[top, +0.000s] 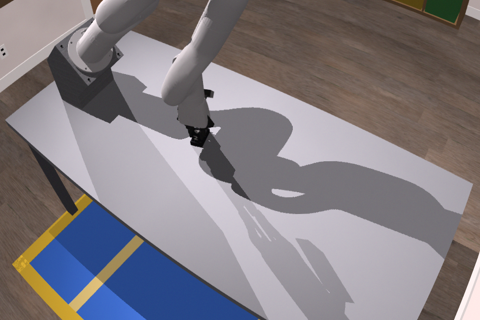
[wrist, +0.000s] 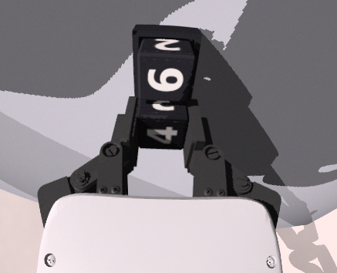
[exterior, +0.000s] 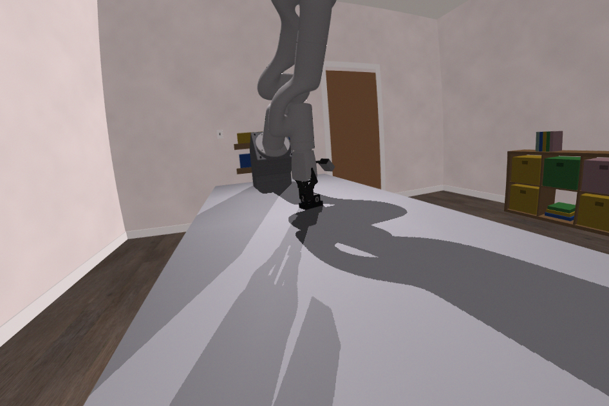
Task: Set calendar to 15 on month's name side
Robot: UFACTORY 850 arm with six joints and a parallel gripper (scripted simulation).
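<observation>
My gripper is now 4 cm above the black tray, 1 cm to the right of it and 1 cm past it. Also, from my hand: black number cube (1 cm below).
</observation>
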